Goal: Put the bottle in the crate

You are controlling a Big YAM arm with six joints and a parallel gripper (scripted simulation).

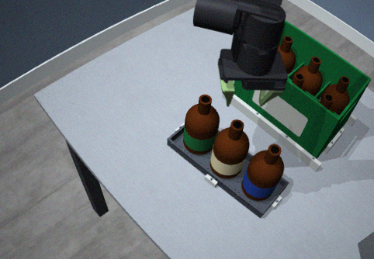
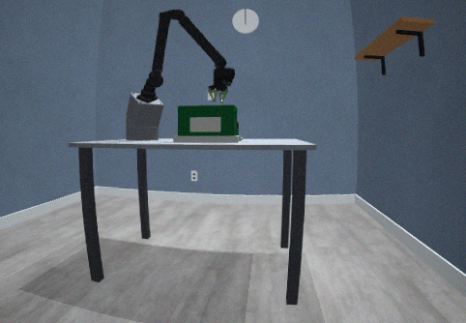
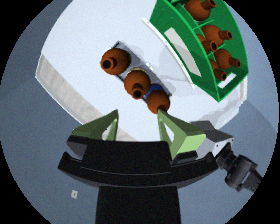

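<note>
Right now my hand is 150 mm above the brown bottle. Round my hand: grey tray: 220 mm below; crate: 250 mm to the right, 150 mm below.
</note>
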